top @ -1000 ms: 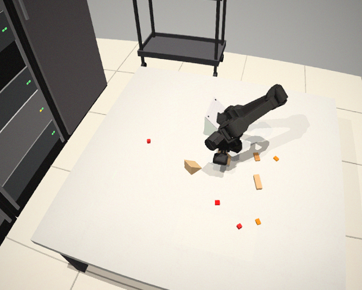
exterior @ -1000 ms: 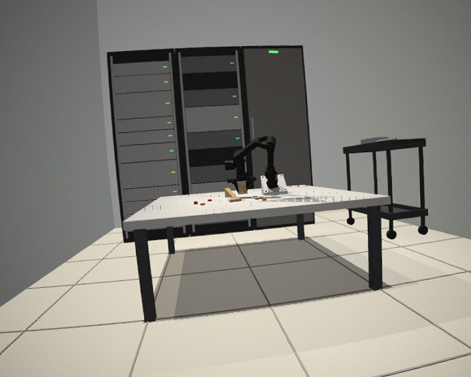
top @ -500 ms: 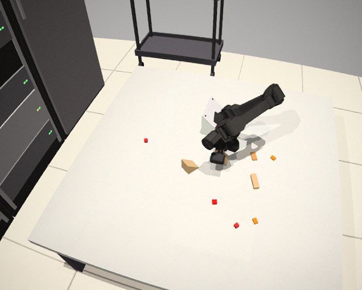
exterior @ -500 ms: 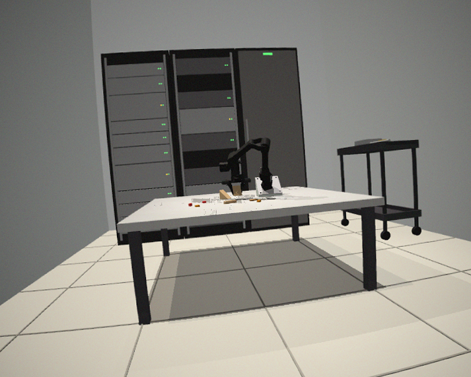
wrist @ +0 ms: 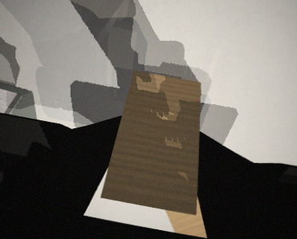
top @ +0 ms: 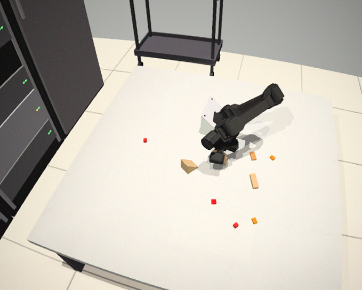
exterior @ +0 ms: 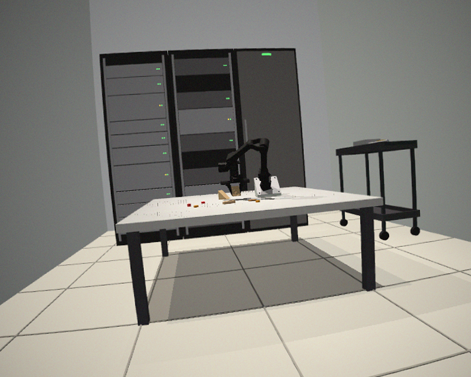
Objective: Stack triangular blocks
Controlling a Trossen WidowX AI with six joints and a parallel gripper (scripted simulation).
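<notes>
The triangular block is 10 mm to the right of my gripper tip and 10 mm above it. Round my gripper tip: tan plank: 90 mm ahead, 180 mm to the left, 30 mm below.
</notes>
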